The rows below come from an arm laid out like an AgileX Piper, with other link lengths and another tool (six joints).
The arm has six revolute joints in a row. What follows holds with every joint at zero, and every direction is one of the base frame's. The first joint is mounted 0.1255 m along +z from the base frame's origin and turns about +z. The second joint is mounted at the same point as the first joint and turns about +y. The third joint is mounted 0.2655 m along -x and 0.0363 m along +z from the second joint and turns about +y. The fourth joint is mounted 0.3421 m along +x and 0.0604 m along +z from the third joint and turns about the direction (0.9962, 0, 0.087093). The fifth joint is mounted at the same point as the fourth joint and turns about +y. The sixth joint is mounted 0.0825 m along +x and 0.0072 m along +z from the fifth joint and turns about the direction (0.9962, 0, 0.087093). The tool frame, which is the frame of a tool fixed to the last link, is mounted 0.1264 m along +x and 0.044 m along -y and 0.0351 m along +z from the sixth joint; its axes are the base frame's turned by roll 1.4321, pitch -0.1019 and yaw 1.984 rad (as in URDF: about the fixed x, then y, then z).
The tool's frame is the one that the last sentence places.
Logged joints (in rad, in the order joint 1, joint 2, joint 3, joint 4, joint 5, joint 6), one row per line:
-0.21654 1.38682 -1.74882 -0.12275 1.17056 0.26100
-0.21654 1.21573 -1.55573 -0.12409 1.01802 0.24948
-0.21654 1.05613 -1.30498 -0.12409 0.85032 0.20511
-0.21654 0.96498 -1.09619 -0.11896 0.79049 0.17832
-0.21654 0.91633 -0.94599 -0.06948 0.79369 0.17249
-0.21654 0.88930 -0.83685 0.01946 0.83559 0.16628
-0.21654 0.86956 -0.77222 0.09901 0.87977 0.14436
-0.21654 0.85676 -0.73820 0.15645 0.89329 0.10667
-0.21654 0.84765 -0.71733 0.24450 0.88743 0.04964
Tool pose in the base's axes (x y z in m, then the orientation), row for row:
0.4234 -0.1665 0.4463 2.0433 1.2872 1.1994
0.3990 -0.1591 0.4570 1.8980 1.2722 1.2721
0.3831 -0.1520 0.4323 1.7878 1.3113 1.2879
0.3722 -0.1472 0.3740 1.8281 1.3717 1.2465
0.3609 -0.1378 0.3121 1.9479 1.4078 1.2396
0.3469 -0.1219 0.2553 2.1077 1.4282 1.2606
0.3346 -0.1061 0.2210 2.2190 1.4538 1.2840
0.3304 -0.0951 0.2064 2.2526 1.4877 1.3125
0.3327 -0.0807 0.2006 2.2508 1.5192 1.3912
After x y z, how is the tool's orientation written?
As a rotation vector, in radians.
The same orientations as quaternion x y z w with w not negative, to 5 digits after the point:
0.73909 0.46560 0.43384 0.22077
0.70077 0.46971 0.46968 0.26018
0.66838 0.49024 0.48149 0.28477
0.67694 0.50794 0.46157 0.26590
0.70316 0.50819 0.44748 0.21695
0.73352 0.49704 0.43872 0.14973
0.74936 0.49095 0.43361 0.09703
0.74861 0.49441 0.43618 0.06990
0.73694 0.49740 0.45549 0.04521

